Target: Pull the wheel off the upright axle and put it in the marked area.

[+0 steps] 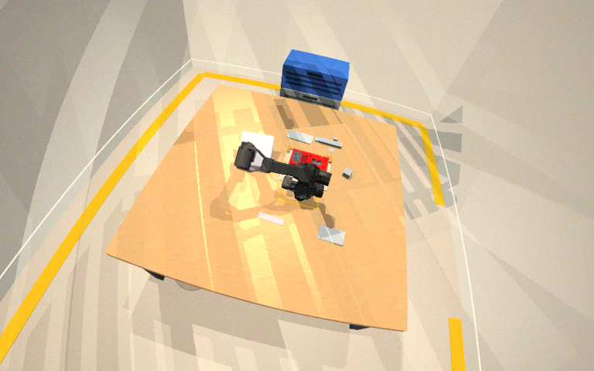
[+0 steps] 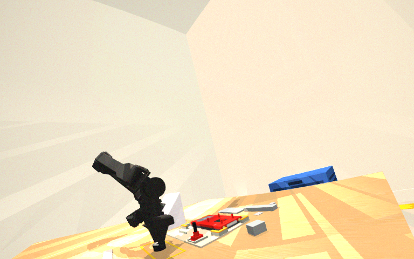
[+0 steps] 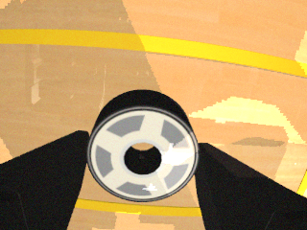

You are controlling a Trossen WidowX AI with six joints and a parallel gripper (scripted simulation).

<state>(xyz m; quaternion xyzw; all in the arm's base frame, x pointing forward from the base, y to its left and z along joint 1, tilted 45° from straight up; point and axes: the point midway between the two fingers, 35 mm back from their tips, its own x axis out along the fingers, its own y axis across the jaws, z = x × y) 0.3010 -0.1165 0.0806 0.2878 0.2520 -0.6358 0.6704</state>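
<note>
Now: gripper tip right at the wheel.
</note>
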